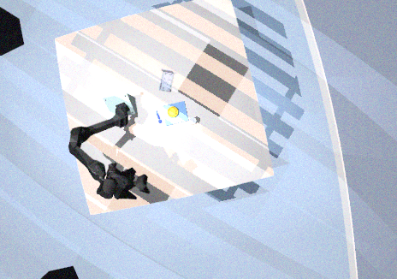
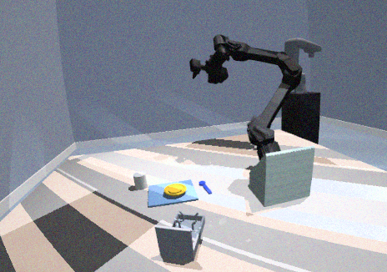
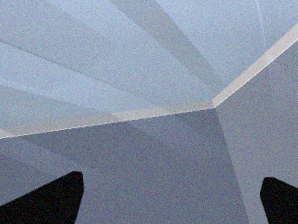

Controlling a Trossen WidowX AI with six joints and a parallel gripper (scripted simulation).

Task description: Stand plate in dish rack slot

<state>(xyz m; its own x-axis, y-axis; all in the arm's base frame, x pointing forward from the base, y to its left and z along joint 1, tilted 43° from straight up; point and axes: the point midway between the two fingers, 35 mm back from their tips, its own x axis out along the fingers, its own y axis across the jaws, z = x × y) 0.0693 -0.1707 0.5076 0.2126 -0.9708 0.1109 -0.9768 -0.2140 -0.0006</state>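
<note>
My gripper tip is 230 mm short of the yellow plate, 380 mm to the right of it and 330 mm above it. Also, from my gripper tip: grey dish rack (250 mm ahead, 580 mm to the left, 320 mm below); then blue spoon (130 mm ahead, 370 mm to the left, 340 mm below); then blue mat (240 mm ahead, 370 mm to the left, 340 mm below).
</note>
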